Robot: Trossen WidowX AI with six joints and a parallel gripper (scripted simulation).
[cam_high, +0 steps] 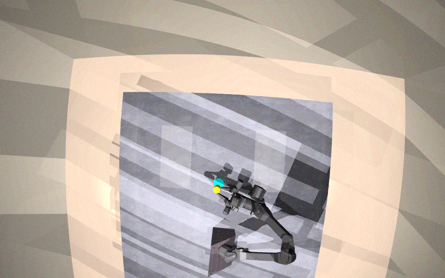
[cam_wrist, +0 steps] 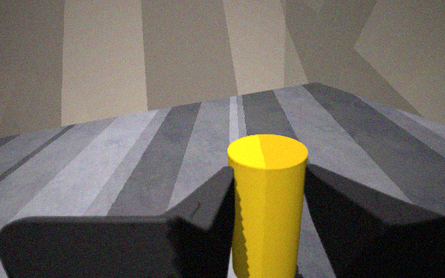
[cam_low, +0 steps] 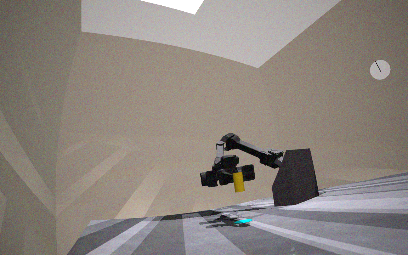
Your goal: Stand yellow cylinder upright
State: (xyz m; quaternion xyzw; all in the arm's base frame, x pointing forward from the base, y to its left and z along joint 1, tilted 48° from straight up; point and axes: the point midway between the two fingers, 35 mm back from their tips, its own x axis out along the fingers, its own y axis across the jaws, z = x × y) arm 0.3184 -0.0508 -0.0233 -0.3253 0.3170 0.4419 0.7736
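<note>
My gripper tip is now 160 mm above the cyan circle. From my gripper tip the other things lie so: yellow tall cylinder 20 mm below.
</note>
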